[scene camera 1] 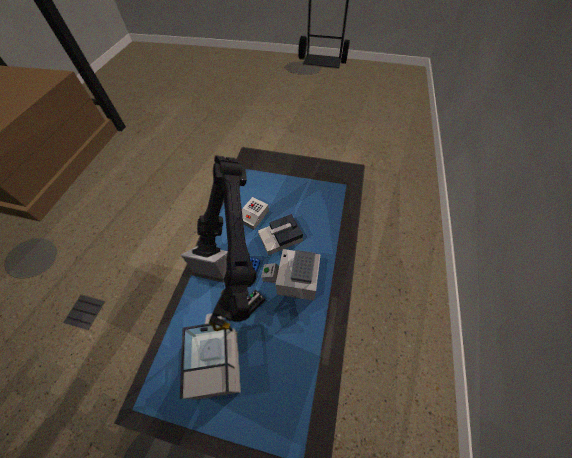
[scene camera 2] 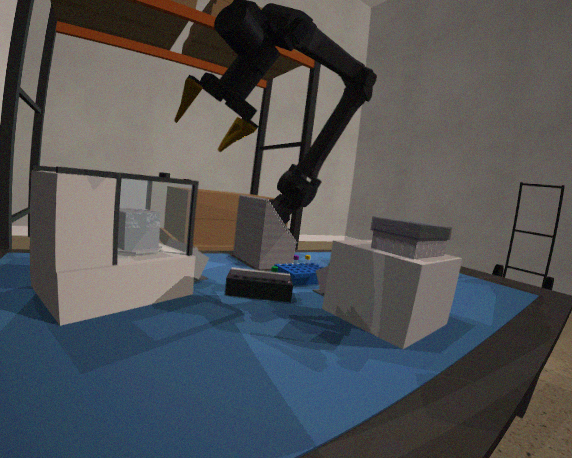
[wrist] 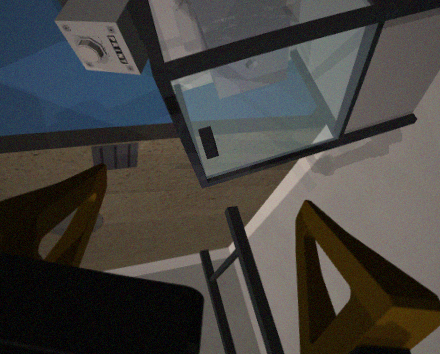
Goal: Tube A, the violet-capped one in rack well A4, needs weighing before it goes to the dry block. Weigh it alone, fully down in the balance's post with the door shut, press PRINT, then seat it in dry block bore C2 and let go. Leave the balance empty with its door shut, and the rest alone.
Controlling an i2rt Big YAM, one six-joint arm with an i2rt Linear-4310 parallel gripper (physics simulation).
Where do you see a white box with grey lid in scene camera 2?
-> At 399, 286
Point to a glass door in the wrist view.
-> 243, 113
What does the gripper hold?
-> Nothing.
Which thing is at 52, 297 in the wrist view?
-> The gripper.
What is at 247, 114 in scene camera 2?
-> The gripper.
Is the gripper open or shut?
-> Open.
